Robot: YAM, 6 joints.
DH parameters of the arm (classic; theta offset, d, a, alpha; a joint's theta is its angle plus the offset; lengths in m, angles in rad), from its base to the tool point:
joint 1: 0 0.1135 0.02 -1.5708
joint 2: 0 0 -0.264 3.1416
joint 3: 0.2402 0 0.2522 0
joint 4: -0.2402 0 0.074 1.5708
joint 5: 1.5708 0 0 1.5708
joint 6: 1.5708 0.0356 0 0
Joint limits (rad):
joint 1: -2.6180..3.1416
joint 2: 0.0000..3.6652
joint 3: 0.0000..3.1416
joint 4: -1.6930..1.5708
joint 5: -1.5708..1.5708
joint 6: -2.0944..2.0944
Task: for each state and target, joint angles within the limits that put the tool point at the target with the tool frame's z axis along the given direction. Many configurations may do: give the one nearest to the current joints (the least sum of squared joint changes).
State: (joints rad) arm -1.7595 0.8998 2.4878 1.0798 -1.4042 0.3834
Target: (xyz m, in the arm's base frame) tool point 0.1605 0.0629 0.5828 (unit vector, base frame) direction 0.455 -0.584 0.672
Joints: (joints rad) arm -2.6160 0.4988 1.6055 0.6126 -0.8236 0.3834
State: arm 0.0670 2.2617 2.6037 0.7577 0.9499 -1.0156
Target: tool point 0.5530 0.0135 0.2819 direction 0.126 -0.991 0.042
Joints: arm 0.0887 2.6261 2.3133 1.1518 1.5143 -1.0156
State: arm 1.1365 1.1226 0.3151 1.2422 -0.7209 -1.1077
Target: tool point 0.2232 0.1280 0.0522 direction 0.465 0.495 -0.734
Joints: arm 0.4906 1.8429 0.4162 0.5756 -0.2193 -1.1077
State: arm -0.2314 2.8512 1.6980 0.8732 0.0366 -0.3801
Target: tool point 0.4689 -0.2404 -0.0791 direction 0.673 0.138 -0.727
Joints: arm -0.5039 2.9071 1.9380 0.0217 -0.4619 -0.3801
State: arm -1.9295 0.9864 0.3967 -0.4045 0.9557 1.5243
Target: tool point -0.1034 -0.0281 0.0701 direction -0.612 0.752 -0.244
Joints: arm -2.5496 1.2969 0.0026 0.0705 1.3083 1.5243
